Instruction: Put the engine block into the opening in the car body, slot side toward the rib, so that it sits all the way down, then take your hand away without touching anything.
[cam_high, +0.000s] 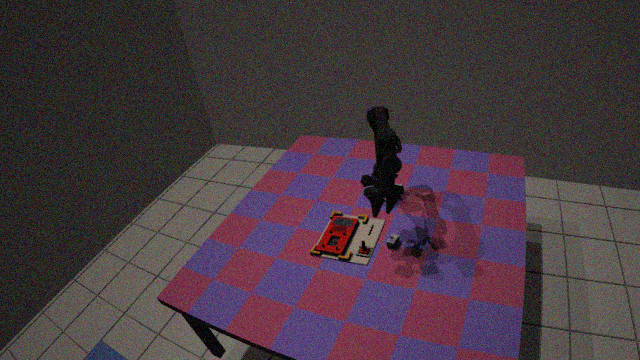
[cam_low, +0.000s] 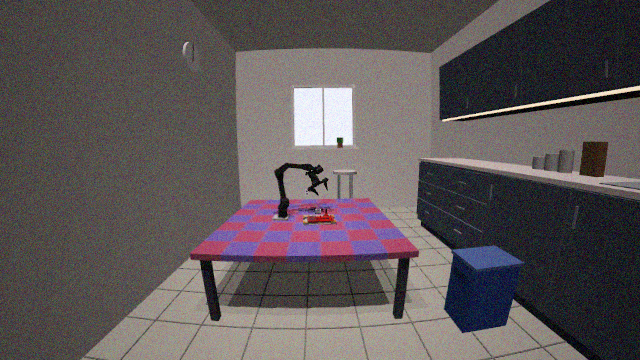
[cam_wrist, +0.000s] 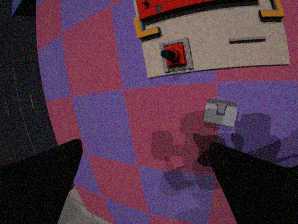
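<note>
My gripper tip is now 5 cm past the grey engine block, 1 cm to the right of it and 16 cm above it.
</note>
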